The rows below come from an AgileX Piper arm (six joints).
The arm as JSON. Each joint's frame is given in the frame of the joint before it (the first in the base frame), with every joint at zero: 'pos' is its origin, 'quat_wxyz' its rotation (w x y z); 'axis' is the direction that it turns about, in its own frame. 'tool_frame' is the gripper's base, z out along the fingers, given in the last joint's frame.
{
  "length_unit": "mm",
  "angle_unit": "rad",
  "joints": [
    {
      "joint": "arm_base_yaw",
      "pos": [
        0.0,
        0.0,
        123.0
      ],
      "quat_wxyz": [
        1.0,
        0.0,
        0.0,
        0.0
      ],
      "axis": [
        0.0,
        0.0,
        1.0
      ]
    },
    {
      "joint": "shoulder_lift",
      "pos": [
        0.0,
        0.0,
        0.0
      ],
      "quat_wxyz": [
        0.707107,
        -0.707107,
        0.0,
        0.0
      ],
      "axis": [
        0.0,
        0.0,
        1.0
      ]
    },
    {
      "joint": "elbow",
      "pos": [
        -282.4,
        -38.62,
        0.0
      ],
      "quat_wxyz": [
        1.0,
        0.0,
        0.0,
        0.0
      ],
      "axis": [
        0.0,
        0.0,
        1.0
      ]
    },
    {
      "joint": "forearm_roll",
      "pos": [
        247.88,
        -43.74,
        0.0
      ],
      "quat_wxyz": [
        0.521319,
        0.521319,
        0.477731,
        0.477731
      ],
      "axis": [
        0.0,
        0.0,
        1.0
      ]
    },
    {
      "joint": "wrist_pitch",
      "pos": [
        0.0,
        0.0,
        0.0
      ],
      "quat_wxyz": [
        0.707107,
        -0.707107,
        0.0,
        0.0
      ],
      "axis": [
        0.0,
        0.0,
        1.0
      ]
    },
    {
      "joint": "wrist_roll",
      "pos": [
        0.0,
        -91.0,
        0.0
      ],
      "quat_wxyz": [
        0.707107,
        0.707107,
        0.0,
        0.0
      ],
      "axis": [
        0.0,
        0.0,
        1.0
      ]
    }
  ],
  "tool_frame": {
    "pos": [
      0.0,
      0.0,
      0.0
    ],
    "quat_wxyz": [
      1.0,
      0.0,
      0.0,
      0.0
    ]
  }
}
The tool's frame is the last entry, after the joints.
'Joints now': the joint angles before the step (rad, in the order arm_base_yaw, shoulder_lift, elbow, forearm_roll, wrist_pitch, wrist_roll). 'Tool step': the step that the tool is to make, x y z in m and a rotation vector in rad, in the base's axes. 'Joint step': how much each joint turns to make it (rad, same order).
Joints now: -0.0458 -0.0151 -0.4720 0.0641 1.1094 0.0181
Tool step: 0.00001 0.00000 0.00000 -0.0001 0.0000 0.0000
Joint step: -0.0001 0.0000 0.0000 0.0000 -0.0001 -0.0001
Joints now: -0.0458 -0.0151 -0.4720 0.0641 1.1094 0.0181
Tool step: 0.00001 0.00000 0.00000 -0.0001 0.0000 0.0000
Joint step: -0.0001 0.0000 0.0000 0.0000 -0.0001 -0.0001
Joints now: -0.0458 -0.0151 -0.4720 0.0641 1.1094 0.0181
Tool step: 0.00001 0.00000 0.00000 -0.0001 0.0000 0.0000
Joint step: -0.0001 0.0000 0.0000 0.0000 -0.0001 -0.0001
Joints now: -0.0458 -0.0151 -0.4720 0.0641 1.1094 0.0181
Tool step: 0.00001 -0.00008 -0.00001 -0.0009 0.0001 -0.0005
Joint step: 0.0000 0.0001 0.0000 -0.0010 0.0000 -0.0001
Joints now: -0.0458 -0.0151 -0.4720 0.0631 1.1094 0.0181
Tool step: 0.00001 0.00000 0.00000 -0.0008 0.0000 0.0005
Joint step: 0.0000 0.0000 0.0000 0.0000 0.0000 -0.0009
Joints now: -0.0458 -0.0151 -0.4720 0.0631 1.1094 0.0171
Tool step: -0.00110 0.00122 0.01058 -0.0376 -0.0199 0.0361
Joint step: 0.0000 0.0202 -0.0374 0.0144 -0.0009 -0.0564
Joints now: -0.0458 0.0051 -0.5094 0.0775 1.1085 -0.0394
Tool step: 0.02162 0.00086 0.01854 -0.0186 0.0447 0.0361
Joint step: 0.0000 0.1514 -0.0530 0.0255 -0.0507 -0.0524
